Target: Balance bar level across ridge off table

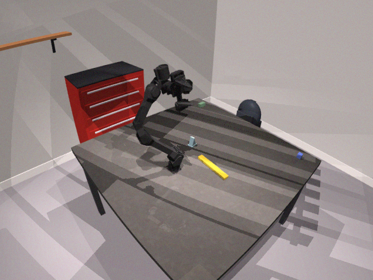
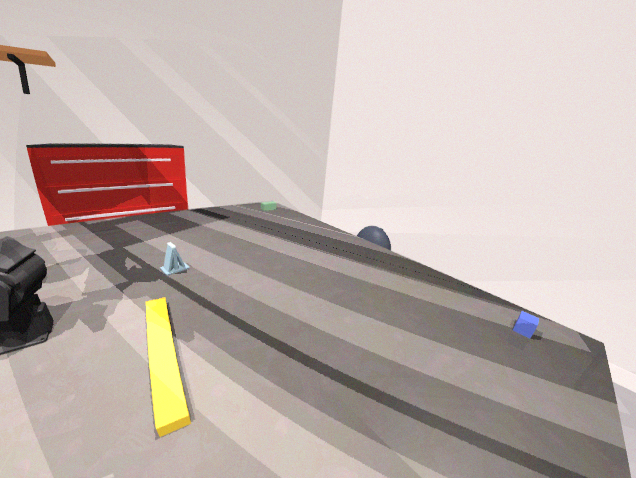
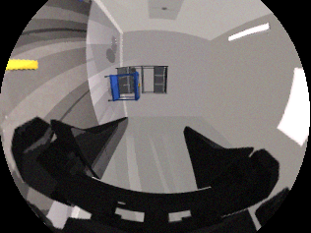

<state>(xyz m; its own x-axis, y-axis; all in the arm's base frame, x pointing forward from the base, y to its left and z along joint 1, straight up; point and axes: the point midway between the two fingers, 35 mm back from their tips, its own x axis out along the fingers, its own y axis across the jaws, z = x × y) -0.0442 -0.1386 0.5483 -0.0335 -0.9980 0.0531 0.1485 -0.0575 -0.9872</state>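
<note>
My gripper tip is 54 cm above the yellow bar, 23 cm short of it and 3 cm to the right of it. Round my gripper tip: small green block (79 cm ahead, 67 cm to the left, 53 cm below); small blue cube (79 cm ahead, 53 cm below, 33 cm to the right).
</note>
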